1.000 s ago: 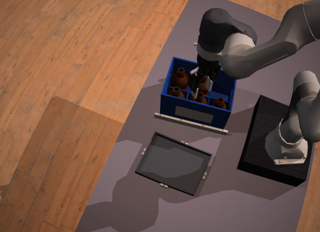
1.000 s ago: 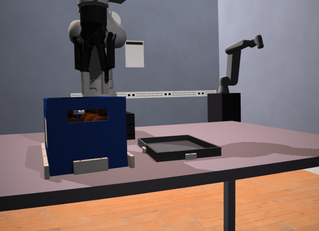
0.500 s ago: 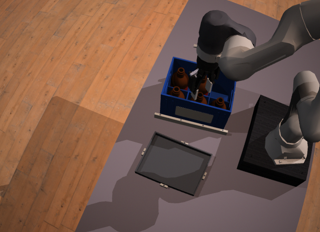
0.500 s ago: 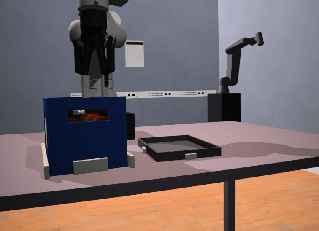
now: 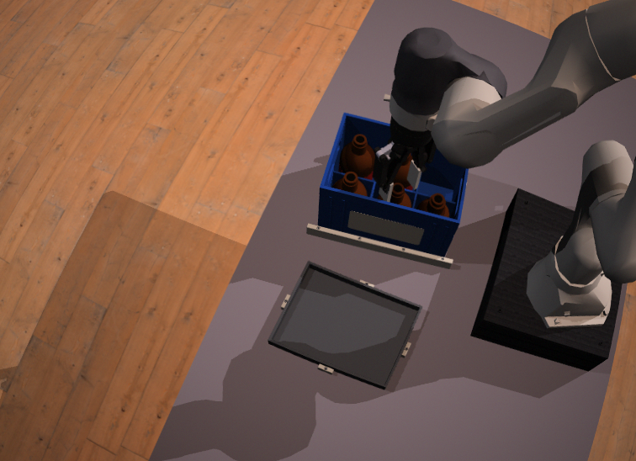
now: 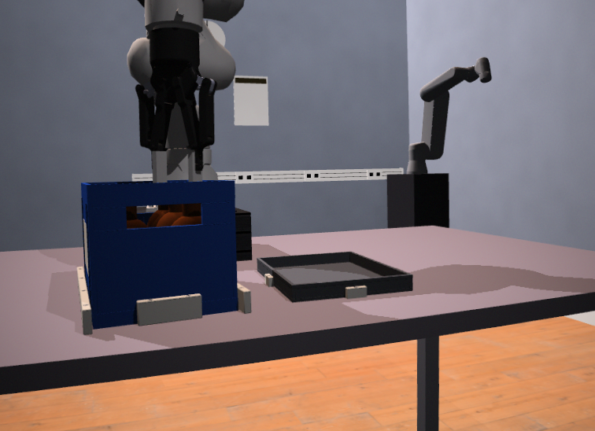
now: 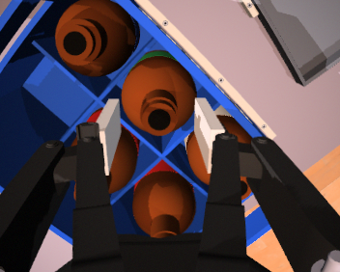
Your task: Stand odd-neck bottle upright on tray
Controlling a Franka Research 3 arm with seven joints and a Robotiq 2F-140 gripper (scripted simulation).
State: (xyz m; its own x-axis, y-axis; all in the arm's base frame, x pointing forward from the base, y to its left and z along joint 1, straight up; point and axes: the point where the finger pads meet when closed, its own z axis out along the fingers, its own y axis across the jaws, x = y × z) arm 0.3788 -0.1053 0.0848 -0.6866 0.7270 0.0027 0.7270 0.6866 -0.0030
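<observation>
The crate is 50 mm to the right of my hand and 100 mm below it. From my hand the other things lie so: bottle: 80 mm behind, 100 mm below; then dark tray: 30 mm ahead, 240 mm to the left, 170 mm below.
</observation>
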